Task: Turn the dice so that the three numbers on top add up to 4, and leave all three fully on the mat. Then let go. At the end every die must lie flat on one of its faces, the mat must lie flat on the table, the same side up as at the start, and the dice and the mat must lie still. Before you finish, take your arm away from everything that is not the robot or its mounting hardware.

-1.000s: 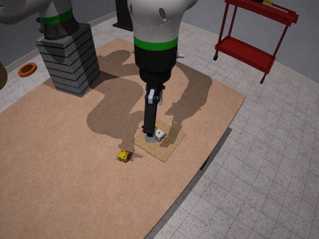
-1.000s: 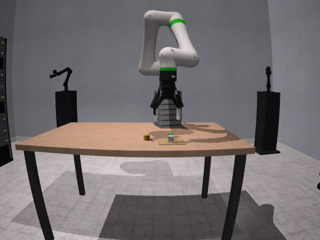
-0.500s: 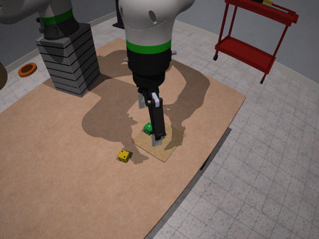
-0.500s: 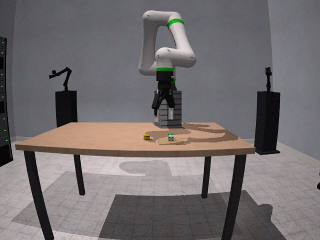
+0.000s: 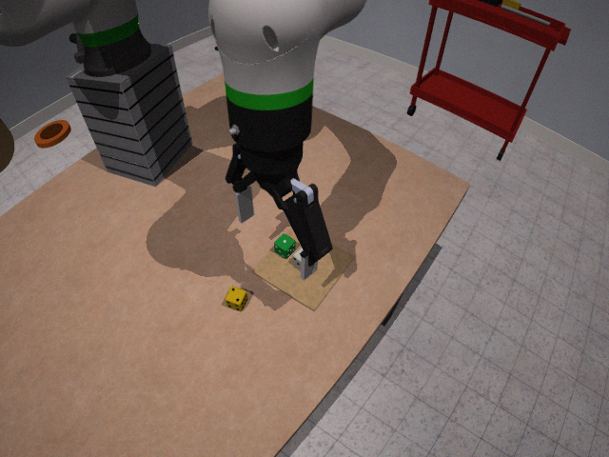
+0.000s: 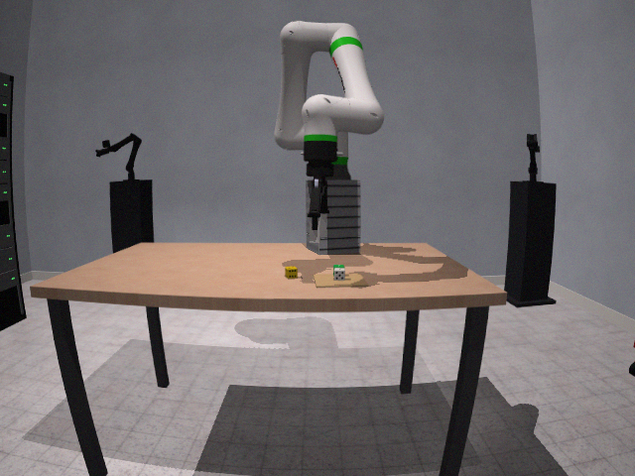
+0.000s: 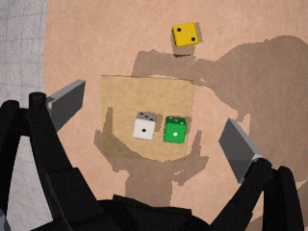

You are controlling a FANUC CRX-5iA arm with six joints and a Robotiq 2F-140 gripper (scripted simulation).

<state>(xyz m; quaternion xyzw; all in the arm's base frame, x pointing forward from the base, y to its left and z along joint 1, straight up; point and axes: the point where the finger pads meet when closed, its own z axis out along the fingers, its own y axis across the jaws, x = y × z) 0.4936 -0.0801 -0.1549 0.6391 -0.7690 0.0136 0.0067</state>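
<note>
The yellow die lies 3 cm behind my hand, 8 cm to the right of it and 11 cm below it. From my hand the other things lie so: green die (3 cm behind, 6 cm to the left, 11 cm below); white die (1 cm ahead, 6 cm to the left, 11 cm below); tan mat (2 cm ahead, 6 cm to the left, 12 cm below).
</note>
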